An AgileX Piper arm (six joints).
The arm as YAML. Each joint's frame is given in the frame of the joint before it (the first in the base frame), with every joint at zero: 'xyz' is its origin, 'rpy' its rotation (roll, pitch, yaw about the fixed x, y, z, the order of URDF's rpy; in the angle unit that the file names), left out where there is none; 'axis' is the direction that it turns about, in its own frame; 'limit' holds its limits. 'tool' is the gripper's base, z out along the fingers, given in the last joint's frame.
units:
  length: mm
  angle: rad
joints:
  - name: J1
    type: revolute
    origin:
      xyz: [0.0, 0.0, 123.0]
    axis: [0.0, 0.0, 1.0]
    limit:
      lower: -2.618
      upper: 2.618
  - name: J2
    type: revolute
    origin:
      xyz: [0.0, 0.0, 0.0]
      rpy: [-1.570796, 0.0, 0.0]
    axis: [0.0, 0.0, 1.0]
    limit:
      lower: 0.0
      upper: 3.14
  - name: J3
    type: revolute
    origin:
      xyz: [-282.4, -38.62, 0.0]
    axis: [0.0, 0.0, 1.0]
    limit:
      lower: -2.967
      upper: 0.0
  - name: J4
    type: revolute
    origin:
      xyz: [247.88, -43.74, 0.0]
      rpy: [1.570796, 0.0, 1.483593]
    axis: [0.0, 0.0, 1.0]
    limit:
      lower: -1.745
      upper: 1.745
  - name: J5
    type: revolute
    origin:
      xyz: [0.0, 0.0, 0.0]
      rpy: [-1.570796, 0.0, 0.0]
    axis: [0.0, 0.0, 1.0]
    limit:
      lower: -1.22
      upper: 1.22
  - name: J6
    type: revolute
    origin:
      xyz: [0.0, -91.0, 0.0]
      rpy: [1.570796, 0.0, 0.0]
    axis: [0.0, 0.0, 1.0]
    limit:
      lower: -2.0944
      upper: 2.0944
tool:
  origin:
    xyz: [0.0, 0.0, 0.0]
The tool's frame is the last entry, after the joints.
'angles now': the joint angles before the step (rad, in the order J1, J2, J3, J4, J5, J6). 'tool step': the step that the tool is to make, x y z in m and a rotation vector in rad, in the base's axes. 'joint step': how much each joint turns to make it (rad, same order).
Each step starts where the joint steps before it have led.
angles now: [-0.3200, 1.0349, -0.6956, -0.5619, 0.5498, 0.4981]
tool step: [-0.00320, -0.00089, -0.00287, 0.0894, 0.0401, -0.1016]
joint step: [0.0000, 0.0141, -0.0205, 0.0483, 0.1036, 0.0567]
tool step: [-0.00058, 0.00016, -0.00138, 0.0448, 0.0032, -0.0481]
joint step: [0.0000, 0.0069, -0.0069, 0.0219, 0.0326, 0.0384]
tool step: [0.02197, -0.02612, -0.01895, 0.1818, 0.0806, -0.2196]
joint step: [-0.0948, 0.1848, -0.0902, 0.1115, 0.0751, 0.0788]
